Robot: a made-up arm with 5 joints. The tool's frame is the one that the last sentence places.
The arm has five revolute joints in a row. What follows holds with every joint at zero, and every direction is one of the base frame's.
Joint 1 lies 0.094 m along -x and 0.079 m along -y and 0.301 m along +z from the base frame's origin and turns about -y.
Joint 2 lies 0.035 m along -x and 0.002 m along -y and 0.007 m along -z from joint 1 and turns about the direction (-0.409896, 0.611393, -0.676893).
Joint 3 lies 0.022 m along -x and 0.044 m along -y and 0.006 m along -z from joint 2 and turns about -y.
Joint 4 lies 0.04 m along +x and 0.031 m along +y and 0.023 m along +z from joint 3 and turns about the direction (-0.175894, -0.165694, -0.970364).
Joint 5 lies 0.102 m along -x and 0.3 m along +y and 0.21 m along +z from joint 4 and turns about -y.
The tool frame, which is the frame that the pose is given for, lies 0.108 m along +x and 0.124 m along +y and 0.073 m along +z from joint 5; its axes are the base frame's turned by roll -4.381, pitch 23.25 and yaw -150.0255 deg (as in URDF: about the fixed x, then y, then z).
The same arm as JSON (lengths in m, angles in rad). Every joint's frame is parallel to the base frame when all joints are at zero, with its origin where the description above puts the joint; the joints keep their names.
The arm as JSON. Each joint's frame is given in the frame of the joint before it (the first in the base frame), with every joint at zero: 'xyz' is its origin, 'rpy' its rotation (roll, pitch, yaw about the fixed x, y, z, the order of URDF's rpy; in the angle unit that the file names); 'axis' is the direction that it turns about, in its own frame. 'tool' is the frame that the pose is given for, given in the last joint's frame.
{
  "units": {
    "length": "m",
    "angle": "rad"
  },
  "joints": [
    {
      "name": "joint 1",
      "type": "revolute",
      "origin": {
        "xyz": [
          -0.094,
          -0.079,
          0.301
        ],
        "rpy": [
          0.0,
          0.0,
          0.0
        ]
      },
      "axis": "-y"
    },
    {
      "name": "joint 2",
      "type": "revolute",
      "origin": {
        "xyz": [
          -0.035,
          -0.002,
          -0.007
        ],
        "rpy": [
          0.0,
          0.0,
          0.0
        ]
      },
      "axis": [
        -0.409896,
        0.611393,
        -0.676893
      ]
    },
    {
      "name": "joint 3",
      "type": "revolute",
      "origin": {
        "xyz": [
          -0.022,
          -0.044,
          -0.006
        ],
        "rpy": [
          0.0,
          0.0,
          0.0
        ]
      },
      "axis": "-y"
    },
    {
      "name": "joint 4",
      "type": "revolute",
      "origin": {
        "xyz": [
          0.04,
          0.031,
          0.023
        ],
        "rpy": [
          0.0,
          0.0,
          0.0
        ]
      },
      "axis": [
        -0.175894,
        -0.165694,
        -0.970364
      ]
    },
    {
      "name": "joint 5",
      "type": "revolute",
      "origin": {
        "xyz": [
          -0.102,
          0.3,
          0.21
        ],
        "rpy": [
          0.0,
          0.0,
          0.0
        ]
      },
      "axis": "-y"
    }
  ],
  "tool": {
    "origin": {
      "xyz": [
        0.108,
        0.124,
        0.073
      ],
      "rpy": [
        -0.0765,
        0.4058,
        -2.6184
      ]
    }
  }
}

